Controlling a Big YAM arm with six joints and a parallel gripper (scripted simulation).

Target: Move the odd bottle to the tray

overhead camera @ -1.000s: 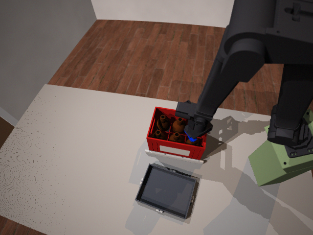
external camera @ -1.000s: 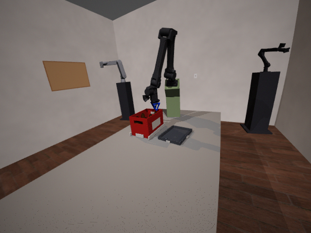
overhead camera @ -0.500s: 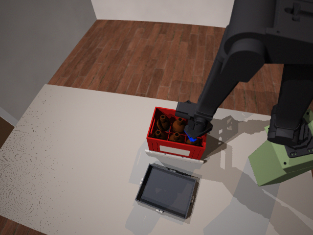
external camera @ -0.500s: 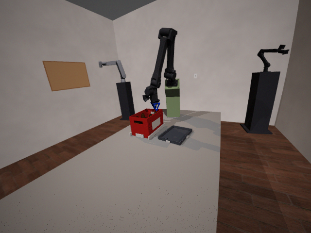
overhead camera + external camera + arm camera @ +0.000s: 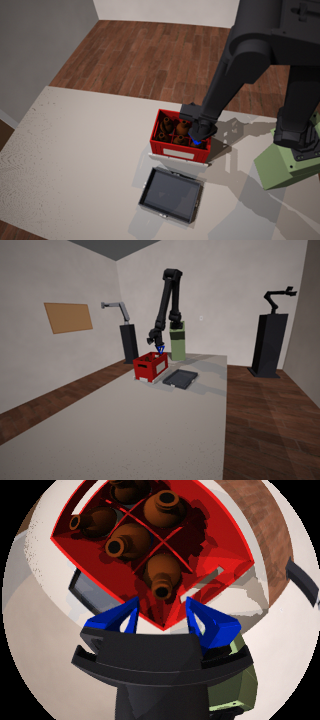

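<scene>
My hand is 8 cm short of the crate, 6 cm to the left of it and 11 cm above it. Also, from my hand: dark grey tray 13 cm ahead, 21 cm to the left, 18 cm below; brown bottle 17 cm ahead, 3 cm to the right, 10 cm below.
</scene>
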